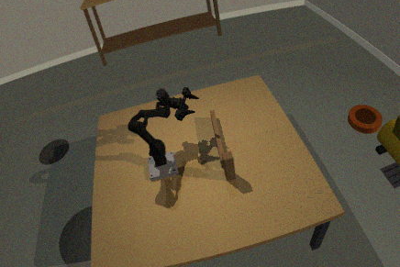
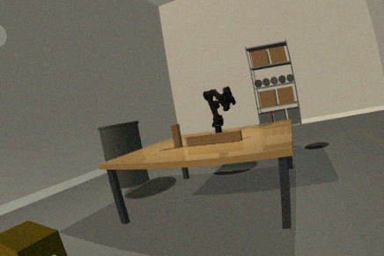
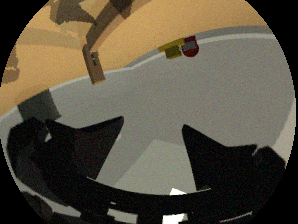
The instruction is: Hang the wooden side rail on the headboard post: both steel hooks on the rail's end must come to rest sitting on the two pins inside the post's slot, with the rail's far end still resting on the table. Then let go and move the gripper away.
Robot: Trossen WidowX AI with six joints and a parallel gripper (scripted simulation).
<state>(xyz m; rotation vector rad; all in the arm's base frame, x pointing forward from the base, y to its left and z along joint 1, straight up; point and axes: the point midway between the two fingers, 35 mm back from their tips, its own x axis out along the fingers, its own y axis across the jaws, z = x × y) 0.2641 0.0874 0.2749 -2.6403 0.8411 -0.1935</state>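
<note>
The wooden headboard post lies 60 mm ahead of my gripper tip, 310 mm to the right of it and 210 mm below it.
</note>
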